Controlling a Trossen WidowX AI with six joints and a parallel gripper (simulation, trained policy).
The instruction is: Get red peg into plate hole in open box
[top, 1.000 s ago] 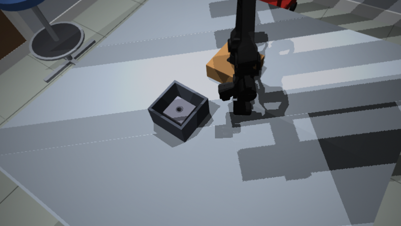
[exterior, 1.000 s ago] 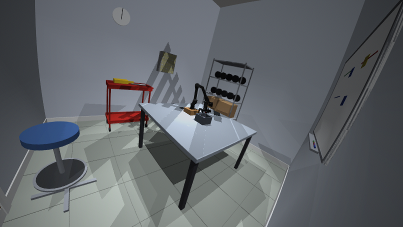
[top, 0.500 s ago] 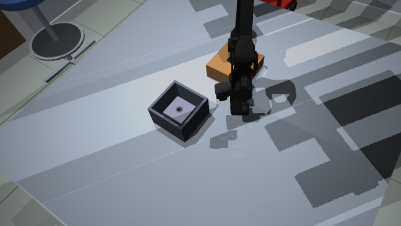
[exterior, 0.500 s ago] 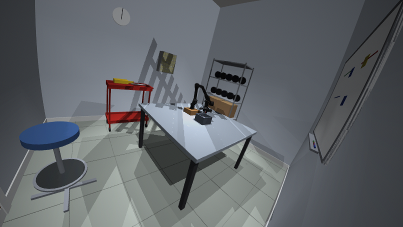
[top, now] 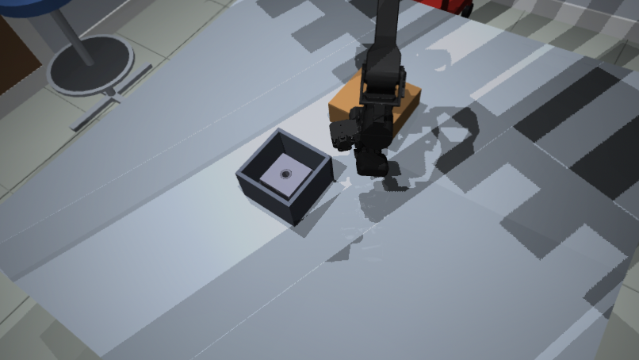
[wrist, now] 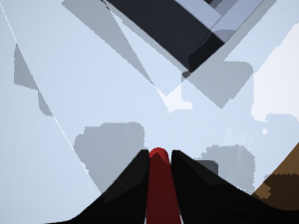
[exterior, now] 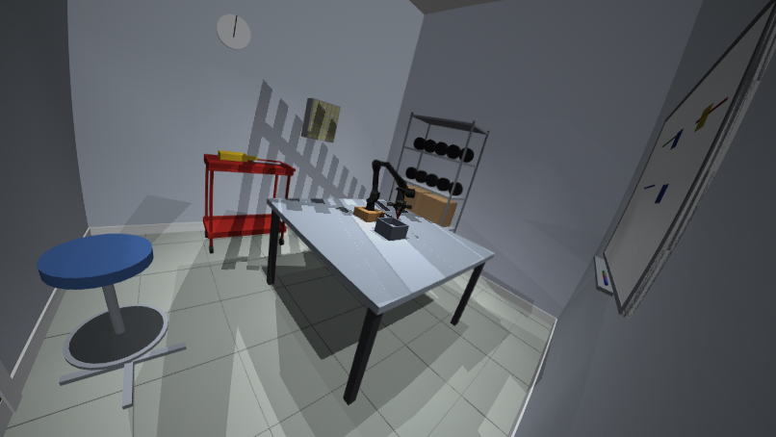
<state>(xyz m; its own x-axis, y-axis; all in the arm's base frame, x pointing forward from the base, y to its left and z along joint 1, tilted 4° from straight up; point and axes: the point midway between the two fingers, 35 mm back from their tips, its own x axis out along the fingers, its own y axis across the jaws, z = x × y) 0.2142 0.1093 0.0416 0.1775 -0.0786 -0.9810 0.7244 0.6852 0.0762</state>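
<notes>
Right now the pale plate is 110 mm ahead of my gripper tip, 140 mm to the right of it and 40 mm below it. From my gripper tip the other things lie so: red peg: 10 mm behind, 10 mm to the left, 20 mm above; dark box: 110 mm ahead, 140 mm to the right, 60 mm below.
</notes>
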